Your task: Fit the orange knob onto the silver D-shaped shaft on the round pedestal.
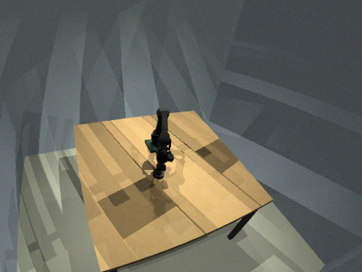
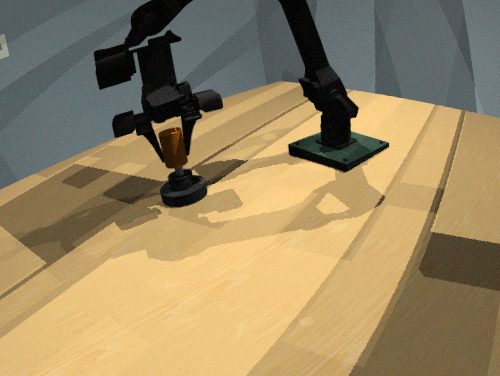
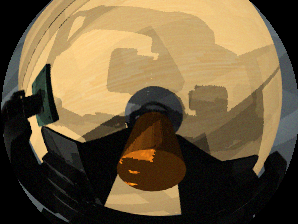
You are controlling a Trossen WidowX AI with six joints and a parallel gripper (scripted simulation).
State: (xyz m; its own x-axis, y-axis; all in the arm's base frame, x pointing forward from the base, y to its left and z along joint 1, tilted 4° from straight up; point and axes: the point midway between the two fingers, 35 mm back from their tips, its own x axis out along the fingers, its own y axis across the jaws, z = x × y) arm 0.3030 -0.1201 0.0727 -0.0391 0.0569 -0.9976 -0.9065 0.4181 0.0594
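Now: gripper tip 30 mm below the orange knob. Round my gripper tip: round pedestal 40 mm below.
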